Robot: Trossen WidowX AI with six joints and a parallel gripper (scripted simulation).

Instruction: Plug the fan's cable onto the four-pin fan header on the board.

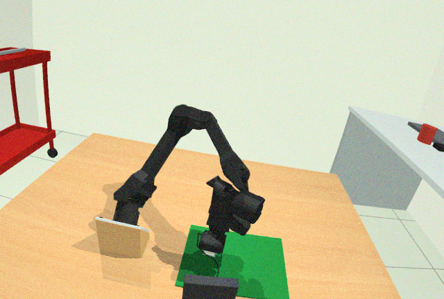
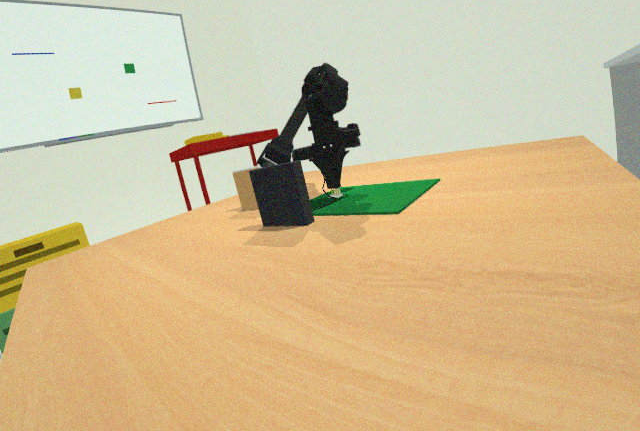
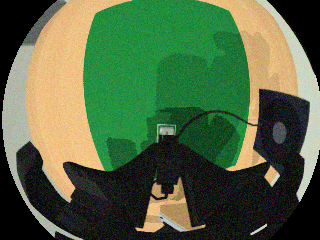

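The white four-pin header lies 10 mm behind my gripper tip and 40 mm below it. From my gripper tip the other things lie so: fan: 20 mm behind, 170 mm to the right, 20 mm above; then green board: 70 mm ahead, 20 mm to the right, 50 mm below; then dark plug: 10 mm behind, 10 mm above.
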